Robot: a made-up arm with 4 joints. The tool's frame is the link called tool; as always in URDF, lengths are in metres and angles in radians. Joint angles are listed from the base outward.
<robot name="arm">
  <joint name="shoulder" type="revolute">
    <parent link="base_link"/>
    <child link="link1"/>
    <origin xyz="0 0 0.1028" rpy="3.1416 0 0"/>
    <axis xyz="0 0 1"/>
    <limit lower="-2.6" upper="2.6"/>
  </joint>
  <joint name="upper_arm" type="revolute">
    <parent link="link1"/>
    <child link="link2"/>
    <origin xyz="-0.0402 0.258 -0.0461" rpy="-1.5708 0 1.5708"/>
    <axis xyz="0 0 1"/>
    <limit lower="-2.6" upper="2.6"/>
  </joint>
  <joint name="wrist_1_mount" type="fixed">
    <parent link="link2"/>
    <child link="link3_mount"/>
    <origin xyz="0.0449 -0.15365 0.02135"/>
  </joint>
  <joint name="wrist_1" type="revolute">
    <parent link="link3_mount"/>
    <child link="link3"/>
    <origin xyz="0.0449 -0.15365 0.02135" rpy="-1.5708 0 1.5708"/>
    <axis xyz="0 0 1"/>
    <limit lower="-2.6" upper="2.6"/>
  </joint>
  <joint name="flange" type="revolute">
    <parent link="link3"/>
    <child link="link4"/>
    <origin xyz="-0.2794 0.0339 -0.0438" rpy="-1.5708 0 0"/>
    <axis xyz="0 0 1"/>
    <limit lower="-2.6" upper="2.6"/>
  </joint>
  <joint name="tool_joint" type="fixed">
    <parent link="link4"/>
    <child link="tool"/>
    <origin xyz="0.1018 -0.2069 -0.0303" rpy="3.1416 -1.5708 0"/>
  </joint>
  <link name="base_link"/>
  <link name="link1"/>
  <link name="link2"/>
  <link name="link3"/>
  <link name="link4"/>
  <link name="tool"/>
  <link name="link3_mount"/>
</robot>
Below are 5 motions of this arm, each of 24 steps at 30 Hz.
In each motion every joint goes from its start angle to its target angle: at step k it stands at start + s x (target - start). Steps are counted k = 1, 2, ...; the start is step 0. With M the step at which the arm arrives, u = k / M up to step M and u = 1 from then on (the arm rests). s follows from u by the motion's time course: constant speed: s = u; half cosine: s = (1 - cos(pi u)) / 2; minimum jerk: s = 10 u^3 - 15 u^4 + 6 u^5.
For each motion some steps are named. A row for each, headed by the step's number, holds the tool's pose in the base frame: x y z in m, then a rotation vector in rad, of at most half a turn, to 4 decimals.
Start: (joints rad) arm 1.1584 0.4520 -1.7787 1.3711
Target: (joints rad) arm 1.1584 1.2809 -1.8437 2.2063
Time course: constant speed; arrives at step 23
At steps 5, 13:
5: -0.5695 -0.2331 0.0533 0.0744 -0.9544 0.5778
13: -0.5900 -0.2806 0.2094 0.3085 -0.5697 0.7201

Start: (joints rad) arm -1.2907 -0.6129 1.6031 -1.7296
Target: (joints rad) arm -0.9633 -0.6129 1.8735 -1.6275
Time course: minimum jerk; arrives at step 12
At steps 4, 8, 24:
4: -0.0528 -0.5975 -0.1043 -1.3629 0.1178 2.6405
8: -0.1274 -0.5792 -0.0348 -1.2634 0.4161 2.5945
24: -0.1522 -0.5681 -0.0105 -1.2182 0.5182 2.5747

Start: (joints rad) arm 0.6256 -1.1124 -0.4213 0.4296
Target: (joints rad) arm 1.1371 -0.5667 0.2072 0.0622
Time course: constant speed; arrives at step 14
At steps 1, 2, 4, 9, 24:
1: 0.0317 0.1076 -0.0288 1.2814 -0.8620 -0.6642
2: 0.0332 0.1082 -0.0417 1.2261 -0.8187 -0.6873
4: 0.0346 0.1093 -0.0686 1.1182 -0.7273 -0.7379
9: 0.0262 0.1128 -0.1402 0.8714 -0.4706 -0.8836
24: -0.0021 0.1239 -0.2114 0.6690 -0.1736 -1.0415

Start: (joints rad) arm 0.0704 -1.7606 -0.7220 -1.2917
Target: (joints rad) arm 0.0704 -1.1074 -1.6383 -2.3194
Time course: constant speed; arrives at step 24
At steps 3, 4, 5, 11, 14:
3: 0.2919 0.3376 0.2138 0.2440 -0.0265 -0.9086
4: 0.3071 0.3286 0.1880 0.1770 -0.0181 -0.9461
5: 0.3217 0.3178 0.1624 0.1107 -0.0091 -0.9837
11: 0.3913 0.2167 0.0201 -0.2680 0.0570 -1.2149
14: 0.4125 0.1464 -0.0390 -0.4422 0.0982 -1.3353

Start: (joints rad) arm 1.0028 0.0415 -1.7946 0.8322
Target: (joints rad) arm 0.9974 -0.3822 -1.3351 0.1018
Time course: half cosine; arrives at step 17
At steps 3, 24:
3: -0.2807 -0.1520 -0.1427 -0.3004 -1.6720 -0.0556
24: -0.0235 -0.0993 -0.1439 -0.2931 -1.4400 -1.0099

